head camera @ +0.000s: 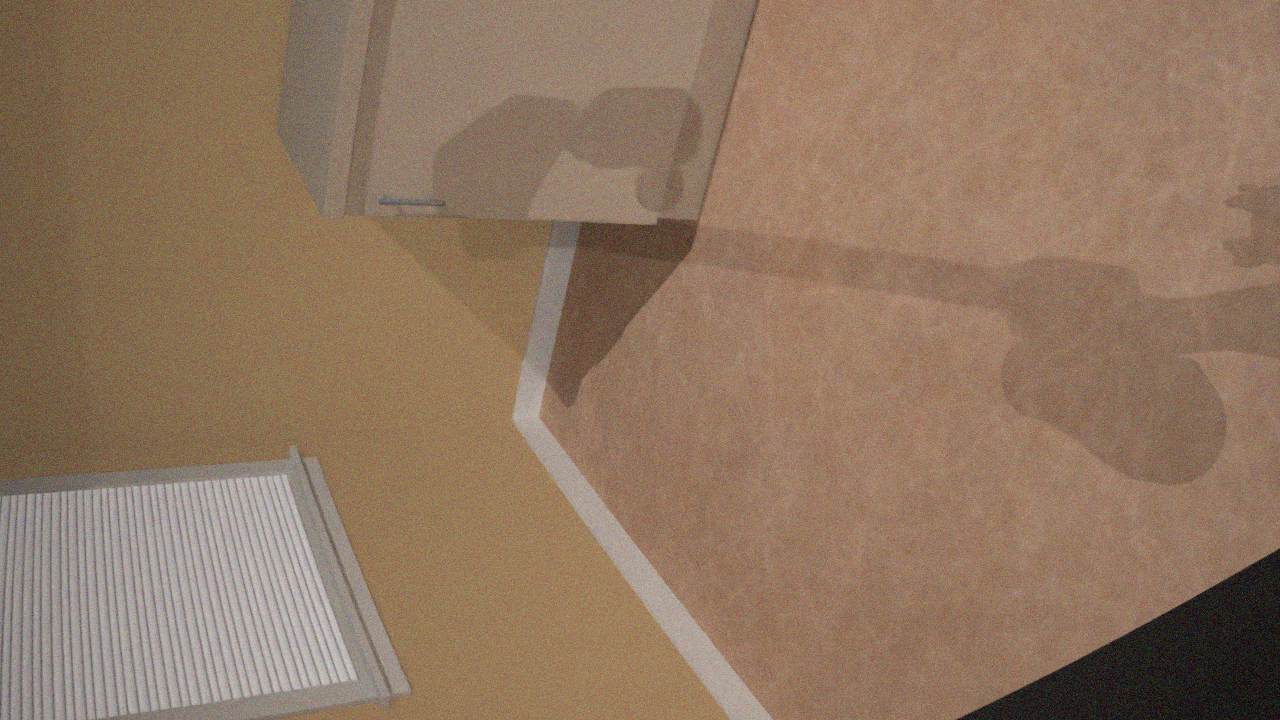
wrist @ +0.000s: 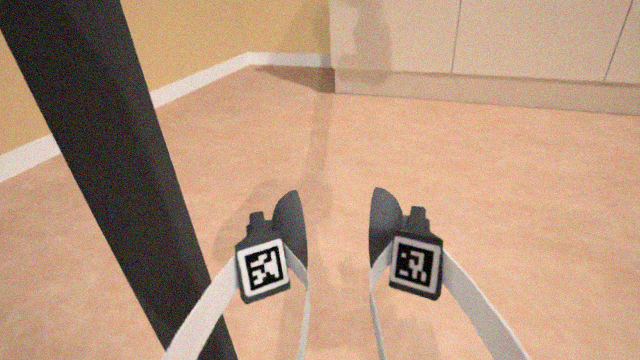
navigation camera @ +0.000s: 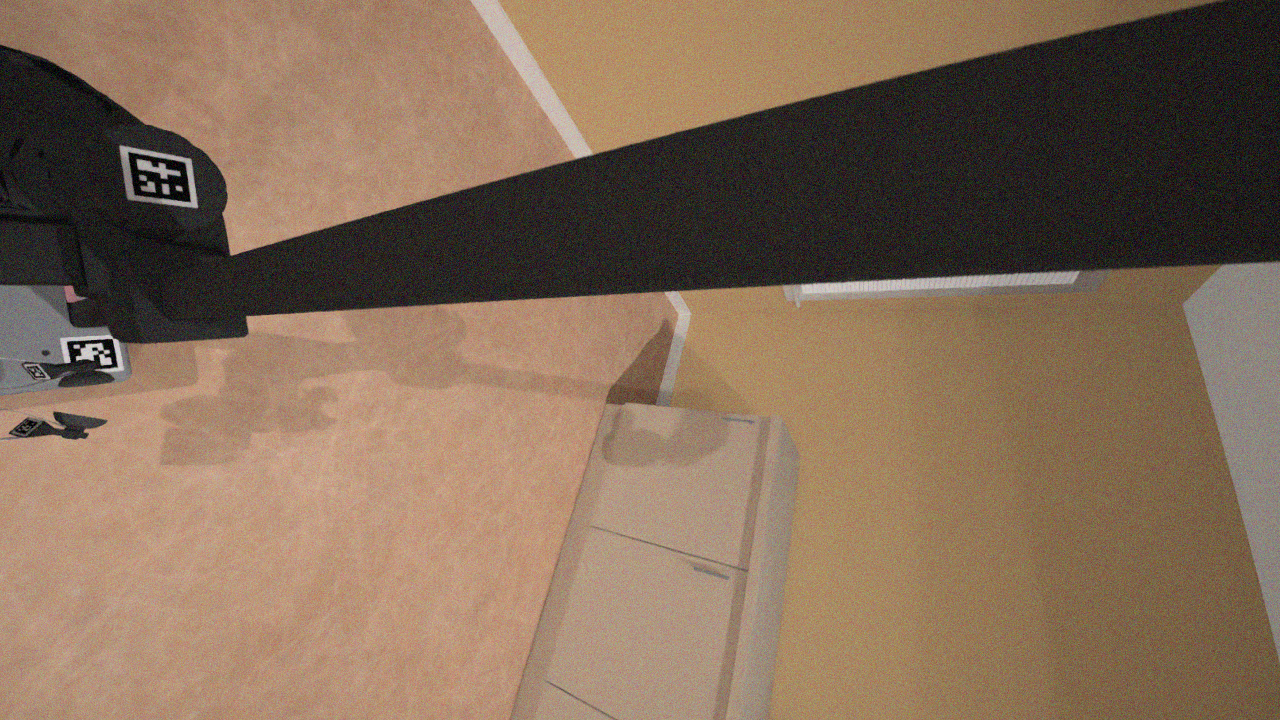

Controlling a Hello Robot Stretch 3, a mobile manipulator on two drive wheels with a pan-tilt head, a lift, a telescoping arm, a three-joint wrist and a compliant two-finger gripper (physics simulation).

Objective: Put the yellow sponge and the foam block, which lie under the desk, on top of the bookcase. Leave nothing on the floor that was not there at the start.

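Frame: origin at the robot's base, x right, y ahead, z up, level; metres.
Seen in the pictures: gripper, fingertip midpoint: [wrist: 336, 216] [navigation camera: 108, 399].
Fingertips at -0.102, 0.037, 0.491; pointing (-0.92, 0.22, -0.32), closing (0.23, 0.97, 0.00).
A point is followed by its place in that frame, as x, y, z.
My gripper [navigation camera: 82, 399] [wrist: 336, 216] @(-0.102, 0.037, 0.491) is open, with its two dark fingertips apart and bare floor showing between them in the wrist view. In the navigation view it hangs over the floor beside my base, at the left edge. The yellow sponge, the foam block, the desk and the bookcase do not show in the head, navigation or wrist views.
A pale cabinet [head camera: 554, 53] @(-1.538, 0.722, 0.491) [navigation camera: 657, 617] @(-1.263, 1.125, 0.560) [wrist: 400, 45] @(-1.538, 0.722, 0.271) with doors stands against the yellow wall [head camera: 179, 313] @(-2.522, 0.356, 1.129) [navigation camera: 895, 501] @(-2.153, 0.890, 1.345), near a corner. A white ribbed panel [head camera: 170, 591] @(-2.252, -0.317, 1.214) is on the wall. My black mast [navigation camera: 716, 197] @(-0.116, -0.069, 1.213) [wrist: 115, 175] @(-0.116, -0.067, 0.528) crosses the navigation and wrist views.
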